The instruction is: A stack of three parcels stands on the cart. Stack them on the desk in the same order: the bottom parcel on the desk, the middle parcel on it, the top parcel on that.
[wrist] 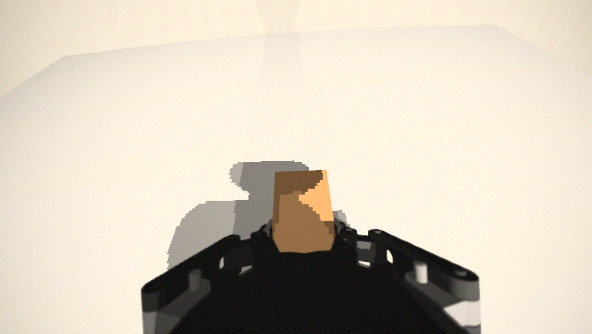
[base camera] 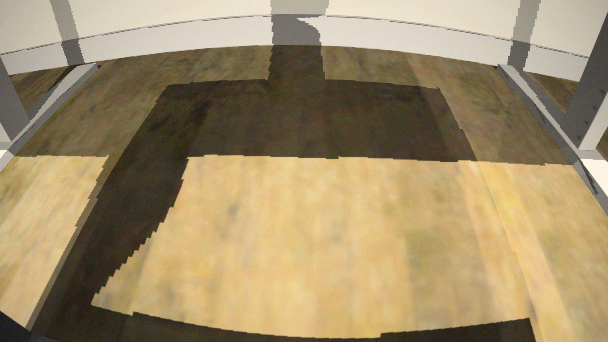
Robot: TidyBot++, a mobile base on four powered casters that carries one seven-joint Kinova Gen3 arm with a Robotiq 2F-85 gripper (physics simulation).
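Frame: origin at the arm's base, x right, y ahead, z up, level; millimetres.
Seen in the pictures: gripper, fingertip midpoint: (wrist: 302, 227).
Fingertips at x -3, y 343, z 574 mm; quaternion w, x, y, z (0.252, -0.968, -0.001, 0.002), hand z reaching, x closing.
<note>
A point is followed by its place in that frame.
An orange-brown parcel (wrist: 302, 205) @[x -2, y 356, z 606 mm] is between the fingers of my gripper (wrist: 302, 227) @[x -3, y 343, z 574 mm] in the wrist view. The gripper is shut on it, with a finger at its left and right sides. Parcel and gripper are over a broad pale surface (wrist: 450, 130) @[x 247, y 485, z 554 mm], which looks like the desk top. Their grey shadow falls on it to the left of the parcel. Whether the parcel's underside touches anything is hidden. The other two parcels and the cart do not show in either view.
In the base view, grey metal legs with low floor bars stand at the left (base camera: 12, 102) @[x -669, y 583, z -303 mm] and right (base camera: 590, 95) @[x 525, y 572, z -266 mm]. A wooden floor (base camera: 320, 225) @[x 6, y 384, z -396 mm] with dark shadows lies between them. A pale wall (base camera: 175, 20) @[x -402, y 1000, z -303 mm] with a white skirting strip (base camera: 200, 37) @[x -325, y 985, z -360 mm] runs across the back.
</note>
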